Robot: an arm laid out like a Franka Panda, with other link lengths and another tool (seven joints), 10 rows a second.
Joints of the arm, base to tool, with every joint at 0 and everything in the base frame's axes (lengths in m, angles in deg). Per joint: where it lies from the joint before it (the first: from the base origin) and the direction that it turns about. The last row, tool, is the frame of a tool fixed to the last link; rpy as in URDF.
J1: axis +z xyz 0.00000 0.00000 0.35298
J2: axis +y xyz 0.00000 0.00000 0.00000
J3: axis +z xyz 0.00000 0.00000 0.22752
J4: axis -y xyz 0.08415 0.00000 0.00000
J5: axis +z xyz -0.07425 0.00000 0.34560
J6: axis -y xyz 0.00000 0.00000 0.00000
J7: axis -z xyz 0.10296 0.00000 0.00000
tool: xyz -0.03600 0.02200 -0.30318 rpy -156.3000 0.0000 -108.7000
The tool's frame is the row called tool.
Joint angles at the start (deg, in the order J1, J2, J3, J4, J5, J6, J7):
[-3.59, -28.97, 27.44, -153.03, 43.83, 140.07, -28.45]
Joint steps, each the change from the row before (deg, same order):
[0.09, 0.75, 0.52, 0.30, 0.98, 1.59, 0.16]
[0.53, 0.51, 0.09, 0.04, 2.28, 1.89, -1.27]
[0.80, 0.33, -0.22, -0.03, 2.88, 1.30, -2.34]
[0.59, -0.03, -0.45, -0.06, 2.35, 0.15, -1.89]
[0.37, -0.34, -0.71, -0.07, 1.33, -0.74, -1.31]
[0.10, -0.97, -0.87, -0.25, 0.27, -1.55, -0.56]
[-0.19, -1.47, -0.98, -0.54, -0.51, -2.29, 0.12]
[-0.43, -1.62, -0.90, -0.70, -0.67, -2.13, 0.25]
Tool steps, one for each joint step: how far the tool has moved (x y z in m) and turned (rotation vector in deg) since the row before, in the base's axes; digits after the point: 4 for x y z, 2 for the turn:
[0.0053, 0.0047, 0.0004, 0.56, -0.75, -0.72]
[0.0058, 0.0058, 0.0022, 1.27, -1.32, -0.36]
[0.0032, 0.0066, 0.0025, 1.54, -1.20, 0.37]
[0.0002, 0.0047, 0.0026, 1.45, -0.45, 0.33]
[-0.0014, 0.0019, 0.0029, 1.08, 0.03, 0.41]
[-0.0030, -0.0014, 0.0040, 0.64, 0.36, 0.38]
[-0.0055, -0.0046, 0.0035, 0.31, 0.90, 0.20]
[-0.0049, -0.0070, 0.0031, 0.12, 0.81, -0.10]

